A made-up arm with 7 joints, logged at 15 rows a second.
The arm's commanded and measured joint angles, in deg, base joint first. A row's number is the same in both.
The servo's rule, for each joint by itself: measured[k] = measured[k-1] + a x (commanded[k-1-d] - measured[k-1]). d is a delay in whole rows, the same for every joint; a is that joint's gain. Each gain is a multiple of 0.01, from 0.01 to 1. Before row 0 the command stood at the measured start. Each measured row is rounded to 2 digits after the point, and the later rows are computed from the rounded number. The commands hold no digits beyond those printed.
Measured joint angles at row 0: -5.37 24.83 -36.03 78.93 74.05 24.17 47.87
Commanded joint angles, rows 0 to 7: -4.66 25.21 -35.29 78.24 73.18 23.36 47.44; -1.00 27.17 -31.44 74.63 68.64 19.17 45.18; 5.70 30.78 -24.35 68.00 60.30 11.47 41.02; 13.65 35.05 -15.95 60.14 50.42 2.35 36.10; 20.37 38.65 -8.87 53.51 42.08 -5.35 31.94; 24.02 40.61 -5.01 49.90 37.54 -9.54 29.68; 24.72 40.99 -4.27 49.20 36.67 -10.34 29.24; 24.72 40.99 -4.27 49.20 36.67 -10.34 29.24
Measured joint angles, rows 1 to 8: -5.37 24.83 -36.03 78.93 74.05 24.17 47.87; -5.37 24.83 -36.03 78.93 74.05 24.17 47.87; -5.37 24.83 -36.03 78.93 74.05 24.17 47.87; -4.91 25.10 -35.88 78.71 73.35 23.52 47.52; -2.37 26.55 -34.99 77.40 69.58 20.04 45.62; 2.88 29.51 -32.86 74.39 62.16 13.18 41.89; 9.88 33.39 -29.48 69.83 52.77 4.52 37.20; 16.70 37.07 -25.36 64.61 44.22 -3.38 32.94
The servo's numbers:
d 3
a 0.65 0.70 0.20 0.32 0.80 0.80 0.81

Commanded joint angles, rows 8 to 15: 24.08 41.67 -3.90 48.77 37.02 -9.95 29.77; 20.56 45.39 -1.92 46.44 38.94 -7.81 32.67; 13.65 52.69 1.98 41.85 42.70 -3.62 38.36; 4.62 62.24 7.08 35.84 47.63 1.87 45.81; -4.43 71.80 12.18 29.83 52.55 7.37 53.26; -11.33 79.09 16.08 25.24 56.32 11.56 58.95; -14.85 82.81 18.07 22.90 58.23 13.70 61.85; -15.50 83.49 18.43 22.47 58.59 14.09 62.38
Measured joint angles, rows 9 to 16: 21.46 39.55 -21.29 59.90 38.88 -8.31 30.30; 23.58 40.56 -17.89 56.48 37.11 -9.93 29.44; 24.32 40.86 -15.17 54.15 36.76 -10.26 29.28; 24.16 41.43 -12.92 52.43 36.97 -10.01 29.68; 21.82 44.20 -10.72 50.51 38.55 -8.25 32.10; 16.51 50.14 -8.18 47.74 41.87 -4.55 37.17; 8.78 58.61 -5.13 43.93 46.48 0.59 44.17; 0.19 67.84 -1.67 39.42 51.34 6.01 51.53
